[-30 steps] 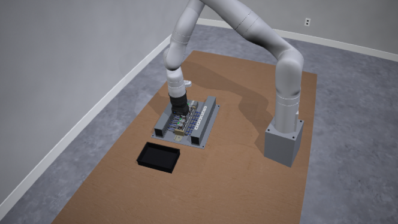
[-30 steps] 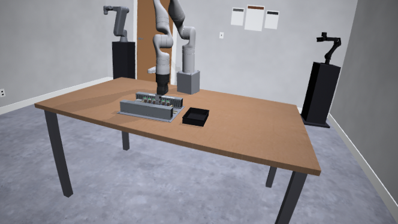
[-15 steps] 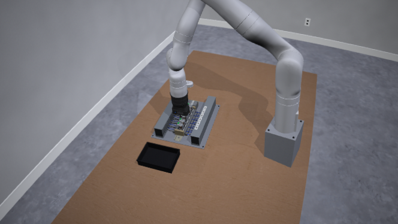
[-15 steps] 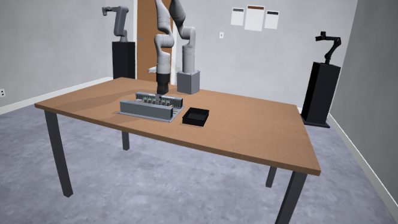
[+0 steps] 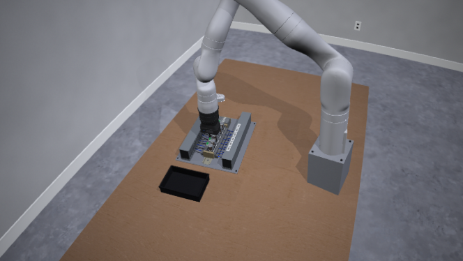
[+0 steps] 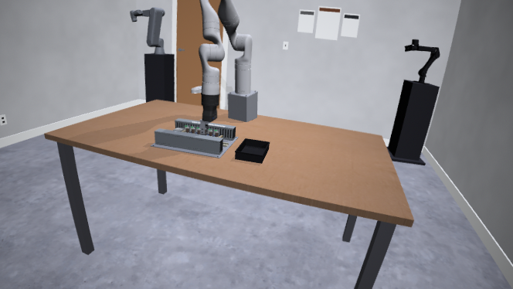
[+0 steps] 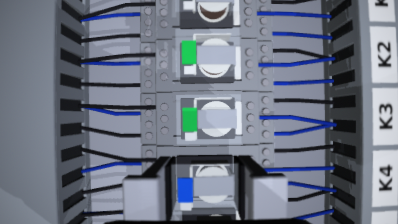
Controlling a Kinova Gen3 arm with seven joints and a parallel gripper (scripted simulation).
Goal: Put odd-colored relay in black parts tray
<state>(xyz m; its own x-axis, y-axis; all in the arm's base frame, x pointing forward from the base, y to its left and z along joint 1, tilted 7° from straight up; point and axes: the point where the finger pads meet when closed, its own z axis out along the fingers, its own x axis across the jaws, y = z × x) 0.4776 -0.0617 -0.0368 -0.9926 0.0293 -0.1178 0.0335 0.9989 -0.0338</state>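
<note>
The k3 relay is 3 cm to the right of my hand and 2 cm below it. Round my hand: k2 relay (6 cm to the right, 2 cm below, 1 cm behind); k4 relay (1 cm below); grey relay panel (4 cm to the right, 3 cm below).
</note>
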